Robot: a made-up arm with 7 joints. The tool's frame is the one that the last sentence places. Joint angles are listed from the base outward.
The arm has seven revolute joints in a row. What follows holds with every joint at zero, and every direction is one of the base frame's.
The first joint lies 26.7 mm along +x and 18 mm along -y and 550.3 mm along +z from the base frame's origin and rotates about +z.
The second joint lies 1.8 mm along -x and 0.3 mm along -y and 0.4 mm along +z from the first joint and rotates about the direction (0, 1, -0.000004).
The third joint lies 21 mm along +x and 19.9 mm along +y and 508.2 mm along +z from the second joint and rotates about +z.
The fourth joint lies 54.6 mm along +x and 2.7 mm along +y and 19 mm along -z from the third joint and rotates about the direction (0, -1, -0.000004).
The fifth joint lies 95.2 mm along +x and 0.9 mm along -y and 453.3 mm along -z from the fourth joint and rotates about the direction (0, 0.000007, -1).
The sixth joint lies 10.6 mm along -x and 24.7 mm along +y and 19.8 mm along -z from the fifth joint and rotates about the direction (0, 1, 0.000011).
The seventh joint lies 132.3 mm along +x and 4.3 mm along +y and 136.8 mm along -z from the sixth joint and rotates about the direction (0, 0.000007, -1).
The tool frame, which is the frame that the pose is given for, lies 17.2 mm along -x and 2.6 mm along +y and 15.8 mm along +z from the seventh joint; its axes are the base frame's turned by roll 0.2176, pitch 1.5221 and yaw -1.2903 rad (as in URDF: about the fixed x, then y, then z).
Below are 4 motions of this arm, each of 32 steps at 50 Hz.
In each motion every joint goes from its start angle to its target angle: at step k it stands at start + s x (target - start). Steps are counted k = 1, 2, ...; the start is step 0. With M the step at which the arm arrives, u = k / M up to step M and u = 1 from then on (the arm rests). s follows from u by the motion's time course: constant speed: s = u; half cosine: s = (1 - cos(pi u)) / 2; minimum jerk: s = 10 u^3 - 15 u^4 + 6 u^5.
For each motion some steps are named. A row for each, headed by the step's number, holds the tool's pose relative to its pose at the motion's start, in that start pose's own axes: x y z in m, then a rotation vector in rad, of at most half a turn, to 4 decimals.
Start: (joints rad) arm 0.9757 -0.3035 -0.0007 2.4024 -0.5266 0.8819 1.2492
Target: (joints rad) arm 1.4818 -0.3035 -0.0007 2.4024 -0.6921 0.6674 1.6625
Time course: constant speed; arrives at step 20
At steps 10, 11, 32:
10: -0.0429 -0.0075 -0.0303 0.2350 0.2028 -0.1284
11: -0.0476 -0.0076 -0.0329 0.2594 0.2220 -0.1433
32: -0.0918 -0.0032 -0.0511 0.4848 0.3861 -0.2932

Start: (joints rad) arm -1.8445 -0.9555 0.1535 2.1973 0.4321 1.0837 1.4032
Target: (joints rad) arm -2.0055 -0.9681 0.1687 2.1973 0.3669 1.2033 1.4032
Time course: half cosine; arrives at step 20
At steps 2, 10, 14, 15, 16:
2: 0.0016 -0.0016 0.0005 -0.0026 -0.0042 0.0039
10: 0.0334 -0.0310 0.0116 -0.0498 -0.0860 0.0801
14: 0.0537 -0.0474 0.0197 -0.0765 -0.1370 0.1284
15: 0.0579 -0.0506 0.0214 -0.0817 -0.1473 0.1383
16: 0.0614 -0.0532 0.0229 -0.0861 -0.1562 0.1468

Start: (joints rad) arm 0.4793 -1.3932 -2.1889 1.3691 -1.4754 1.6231 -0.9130
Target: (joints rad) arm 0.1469 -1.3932 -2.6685 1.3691 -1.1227 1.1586 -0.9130
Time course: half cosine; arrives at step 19
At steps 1, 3, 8, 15, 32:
1: 0.0025 -0.0011 -0.0005 0.0021 0.0025 0.0037
3: 0.0216 -0.0092 -0.0050 0.0192 0.0218 0.0324
8: 0.1342 -0.0543 -0.0418 0.1422 0.1300 0.2032
15: 0.3111 -0.1124 -0.1381 0.4182 0.2834 0.4646
32: 0.3458 -0.1212 -0.1632 0.4850 0.3116 0.5122

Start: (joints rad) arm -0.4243 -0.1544 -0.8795 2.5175 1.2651 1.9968 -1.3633
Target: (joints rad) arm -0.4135 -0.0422 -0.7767 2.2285 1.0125 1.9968 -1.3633
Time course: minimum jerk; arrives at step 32
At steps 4, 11, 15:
4: 0.0026 -0.0033 0.0017 0.0058 0.0036 -0.0019
11: 0.0382 -0.0466 0.0221 0.0805 0.0521 -0.0280
15: 0.0767 -0.0918 0.0382 0.1555 0.1056 -0.0577

